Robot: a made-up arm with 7 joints. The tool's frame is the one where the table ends. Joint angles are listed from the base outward.
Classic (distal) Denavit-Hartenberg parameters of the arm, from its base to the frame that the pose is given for. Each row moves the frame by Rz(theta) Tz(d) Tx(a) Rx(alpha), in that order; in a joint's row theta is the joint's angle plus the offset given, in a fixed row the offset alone. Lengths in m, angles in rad.
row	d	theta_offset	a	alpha
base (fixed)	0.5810	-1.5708	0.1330	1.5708
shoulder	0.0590	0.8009	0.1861	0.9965
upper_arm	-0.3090	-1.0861	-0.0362	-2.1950
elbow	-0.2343	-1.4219	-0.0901	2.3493
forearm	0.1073	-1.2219	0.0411	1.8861
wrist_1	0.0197	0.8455	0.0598	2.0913
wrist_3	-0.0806	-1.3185	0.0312	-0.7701
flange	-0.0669	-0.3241	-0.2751	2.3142
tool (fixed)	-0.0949	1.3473	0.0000	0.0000
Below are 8 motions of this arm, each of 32 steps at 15 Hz.
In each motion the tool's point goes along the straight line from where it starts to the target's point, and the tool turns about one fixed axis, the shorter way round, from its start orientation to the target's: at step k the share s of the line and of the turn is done. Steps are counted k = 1, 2, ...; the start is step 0. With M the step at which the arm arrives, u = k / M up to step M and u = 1 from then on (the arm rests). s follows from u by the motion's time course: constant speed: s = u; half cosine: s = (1 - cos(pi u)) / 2; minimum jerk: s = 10 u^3 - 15 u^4 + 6 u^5.
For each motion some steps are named. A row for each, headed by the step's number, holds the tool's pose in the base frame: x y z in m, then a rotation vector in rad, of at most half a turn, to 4 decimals.
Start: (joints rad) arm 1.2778 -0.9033 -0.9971 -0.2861 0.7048 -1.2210 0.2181
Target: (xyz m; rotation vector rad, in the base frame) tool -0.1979 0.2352 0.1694 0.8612 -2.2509 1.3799
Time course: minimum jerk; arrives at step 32
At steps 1, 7, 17, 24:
1: -0.0237 0.0604 0.0290 -1.0847 1.3998 -2.1679
7: -0.0364 0.0731 0.0392 -1.0946 1.5020 -2.1611
17: -0.1210 0.1580 0.1074 1.0882 -2.1257 1.9590
24: -0.1799 0.2171 0.1549 0.9153 -2.2337 1.5140

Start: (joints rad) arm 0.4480 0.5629 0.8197 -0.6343 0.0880 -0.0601 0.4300
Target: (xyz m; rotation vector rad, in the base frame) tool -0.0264 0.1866 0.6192 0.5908 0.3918 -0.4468
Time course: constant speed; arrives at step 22
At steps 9, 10, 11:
9: 0.1087 0.1732 0.4724 0.2402 -0.0011 -0.6690
10: 0.0983 0.1742 0.4837 0.2677 0.0293 -0.6531
11: 0.0879 0.1752 0.4950 0.2952 0.0596 -0.6370

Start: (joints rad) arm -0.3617 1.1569 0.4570 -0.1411 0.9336 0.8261 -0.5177
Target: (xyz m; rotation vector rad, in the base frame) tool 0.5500 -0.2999 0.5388 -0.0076 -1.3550 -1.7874
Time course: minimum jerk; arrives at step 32
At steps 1, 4, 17, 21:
1: 0.5155 0.0116 0.6667 0.6321 -0.2919 -1.4291
4: 0.5161 0.0067 0.6647 0.6237 -0.3083 -1.4372
17: 0.5348 -0.1623 0.5953 0.3032 -0.8818 -1.6708
21: 0.5422 -0.2296 0.5677 0.1569 -1.1130 -1.7369

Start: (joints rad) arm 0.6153 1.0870 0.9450 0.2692 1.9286 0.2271 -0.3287
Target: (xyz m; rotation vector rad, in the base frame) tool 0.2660 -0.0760 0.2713 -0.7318 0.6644 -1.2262
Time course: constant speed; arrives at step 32
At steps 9, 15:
9: 0.3822 -0.0196 0.3907 -0.3964 0.5445 -1.5341
15: 0.3519 -0.0343 0.3596 -0.4866 0.5780 -1.4573

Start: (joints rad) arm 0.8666 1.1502 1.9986 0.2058 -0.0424 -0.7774 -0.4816
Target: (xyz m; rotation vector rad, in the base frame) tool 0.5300 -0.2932 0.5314 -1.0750 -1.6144 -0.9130
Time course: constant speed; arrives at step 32
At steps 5, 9, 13, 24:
5: 0.1724 -0.5250 0.6318 -2.5430 -0.7799 -0.5026
9: 0.2253 -0.4906 0.6169 -2.3528 -0.9503 -0.5898
13: 0.2783 -0.4563 0.6021 -2.1506 -1.1041 -0.6675
24: 0.4240 -0.3619 0.5612 -1.5464 -1.4430 -0.8339

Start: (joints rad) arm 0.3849 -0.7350 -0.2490 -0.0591 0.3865 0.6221 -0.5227
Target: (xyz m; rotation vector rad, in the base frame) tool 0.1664 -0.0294 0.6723 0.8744 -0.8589 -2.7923
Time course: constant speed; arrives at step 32
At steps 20, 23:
20: 0.1152 0.1458 0.5862 0.4576 -0.2508 -2.2810
23: 0.1280 0.1020 0.6077 0.5558 -0.3890 -2.4221

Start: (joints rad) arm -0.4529 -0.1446 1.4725 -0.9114 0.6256 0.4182 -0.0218
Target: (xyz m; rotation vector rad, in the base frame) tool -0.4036 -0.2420 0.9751 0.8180 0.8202 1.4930
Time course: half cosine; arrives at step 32
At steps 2, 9, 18, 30, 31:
2: -0.2984 -0.0870 0.8524 0.7259 0.9932 0.9006
9: -0.3168 -0.1141 0.8739 0.7447 0.9682 1.0047
18: -0.3609 -0.1790 0.9252 0.7851 0.8995 1.2532
30: -0.4026 -0.2405 0.9739 0.8173 0.8222 1.4873
31: -0.4033 -0.2416 0.9748 0.8178 0.8207 1.4916

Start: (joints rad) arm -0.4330 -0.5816 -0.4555 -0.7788 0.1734 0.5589 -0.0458
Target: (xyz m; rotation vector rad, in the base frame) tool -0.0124 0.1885 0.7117 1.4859 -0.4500 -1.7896
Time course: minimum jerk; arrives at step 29
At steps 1, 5, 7, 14, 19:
1: 0.1589 0.1916 0.9732 1.3811 0.7267 -1.2396
5: 0.1523 0.1915 0.9631 1.3910 0.6855 -1.2657
7: 0.1427 0.1913 0.9485 1.4046 0.6253 -1.3028
14: 0.0788 0.1901 0.8509 1.4710 0.2033 -1.5315
19: 0.0265 0.1892 0.7711 1.4916 -0.1644 -1.6901

